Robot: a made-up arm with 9 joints.
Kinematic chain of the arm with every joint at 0, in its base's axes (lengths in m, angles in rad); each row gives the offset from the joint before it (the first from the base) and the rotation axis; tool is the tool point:
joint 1: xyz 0 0 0.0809 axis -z
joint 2: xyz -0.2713 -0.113 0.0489 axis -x
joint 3: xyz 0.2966 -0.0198 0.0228 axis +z
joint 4: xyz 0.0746 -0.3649 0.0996 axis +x
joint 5: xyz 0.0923 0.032 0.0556 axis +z
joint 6: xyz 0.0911 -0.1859 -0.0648 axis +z
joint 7: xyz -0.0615 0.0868 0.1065 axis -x
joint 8: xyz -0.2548 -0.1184 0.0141 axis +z
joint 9: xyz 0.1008 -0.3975 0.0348 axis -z
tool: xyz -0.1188 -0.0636 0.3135
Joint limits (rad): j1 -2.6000..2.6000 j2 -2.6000..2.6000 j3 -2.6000..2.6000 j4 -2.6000..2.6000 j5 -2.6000..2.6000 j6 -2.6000..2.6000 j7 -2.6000..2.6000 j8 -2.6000..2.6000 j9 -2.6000..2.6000
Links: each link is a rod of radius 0.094 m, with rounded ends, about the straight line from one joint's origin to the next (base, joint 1, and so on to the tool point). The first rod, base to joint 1, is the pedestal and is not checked.
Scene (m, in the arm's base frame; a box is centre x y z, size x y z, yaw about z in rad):
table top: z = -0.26
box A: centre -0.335 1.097 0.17 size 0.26 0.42 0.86 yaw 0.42
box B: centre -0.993 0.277 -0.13 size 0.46 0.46 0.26 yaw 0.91
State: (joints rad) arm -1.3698 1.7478 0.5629 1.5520 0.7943 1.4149 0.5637 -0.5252 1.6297
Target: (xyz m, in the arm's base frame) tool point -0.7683 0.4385 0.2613
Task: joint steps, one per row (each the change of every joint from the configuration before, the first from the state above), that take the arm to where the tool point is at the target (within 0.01 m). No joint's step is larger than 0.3 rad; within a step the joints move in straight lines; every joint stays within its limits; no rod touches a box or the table.
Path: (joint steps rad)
1: 0.0815 -0.1485 -0.2284 -0.0099 -0.0364 -0.0133 0.1849 0.2137 0.0871
2: 0.0815 -0.1484 -0.2283 -0.0098 -0.0363 -0.0133 0.1849 0.2137 0.0871
3: 0.0815 -0.1485 -0.2284 -0.0099 -0.0364 -0.0133 0.1849 0.2137 0.0871
4: 0.0816 -0.1485 -0.2284 -0.0098 -0.0364 -0.0134 0.1849 0.2137 0.0871
5: -0.0944 0.2892 0.1682 -0.1276 -0.0469 -0.1229 -0.0039 -0.0477 -0.0144
6: -0.0944 0.2893 0.1681 -0.1275 -0.0469 -0.1230 -0.0039 -0.0478 -0.0144
7: -0.0944 0.2892 0.1682 -0.1276 -0.0470 -0.1229 -0.0039 -0.0477 -0.0144
8: -0.0943 0.2892 0.1682 -0.1275 -0.0469 -0.1230 -0.0039 -0.0478 -0.0143
9: -0.0944 0.2892 0.1681 -0.1275 -0.0469 -0.1230 -0.0039 -0.0478 -0.0144

